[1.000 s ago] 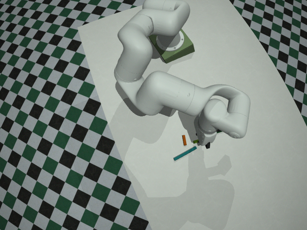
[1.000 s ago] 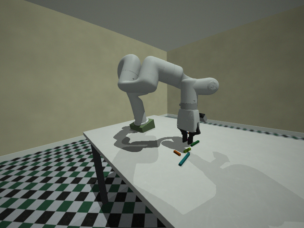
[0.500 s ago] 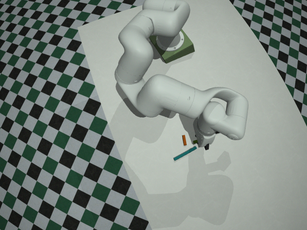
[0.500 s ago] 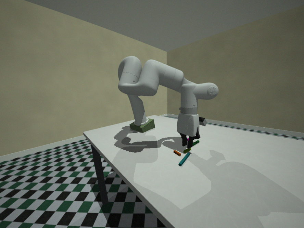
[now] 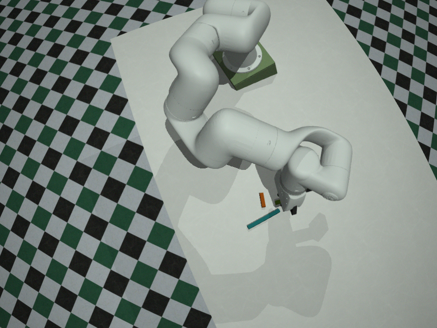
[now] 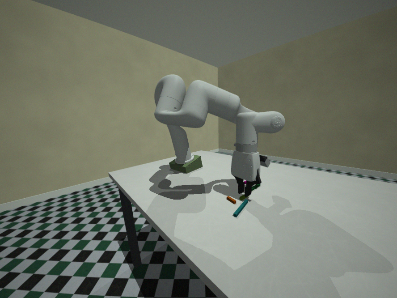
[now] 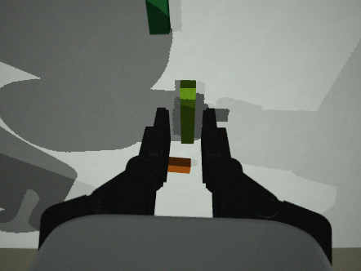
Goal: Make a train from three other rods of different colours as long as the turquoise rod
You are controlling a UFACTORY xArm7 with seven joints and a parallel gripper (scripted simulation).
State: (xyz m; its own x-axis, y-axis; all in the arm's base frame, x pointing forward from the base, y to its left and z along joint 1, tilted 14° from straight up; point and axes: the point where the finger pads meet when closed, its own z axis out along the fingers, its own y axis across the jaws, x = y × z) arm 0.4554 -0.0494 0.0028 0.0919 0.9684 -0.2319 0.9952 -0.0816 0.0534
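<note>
Right now my hand is 3 cm above the lime rod. From my hand the other things lie so: green rod: 10 cm to the left, 3 cm below, 1 cm behind; orange rod: 6 cm to the right, 3 cm below, 2 cm behind; turquoise rod: 7 cm to the right, 3 cm below, 3 cm ahead.
</note>
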